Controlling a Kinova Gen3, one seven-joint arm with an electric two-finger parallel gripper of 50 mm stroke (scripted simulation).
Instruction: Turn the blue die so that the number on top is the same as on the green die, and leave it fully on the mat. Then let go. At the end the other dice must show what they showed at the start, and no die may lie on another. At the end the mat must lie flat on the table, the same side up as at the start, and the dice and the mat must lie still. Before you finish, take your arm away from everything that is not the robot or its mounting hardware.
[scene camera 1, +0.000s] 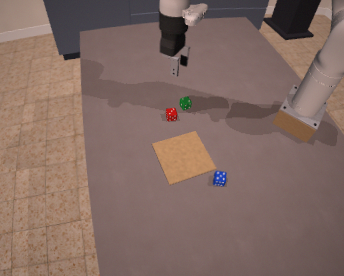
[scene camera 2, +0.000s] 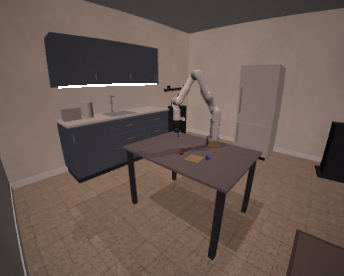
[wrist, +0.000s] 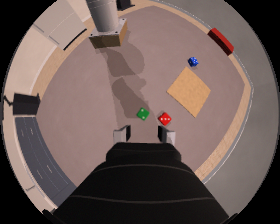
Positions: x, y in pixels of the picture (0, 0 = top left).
Labels:
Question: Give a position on a tan mat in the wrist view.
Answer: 188, 89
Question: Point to a tan mat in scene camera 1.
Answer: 182, 157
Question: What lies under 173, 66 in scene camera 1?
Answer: My gripper.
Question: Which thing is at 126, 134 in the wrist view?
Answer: My gripper.

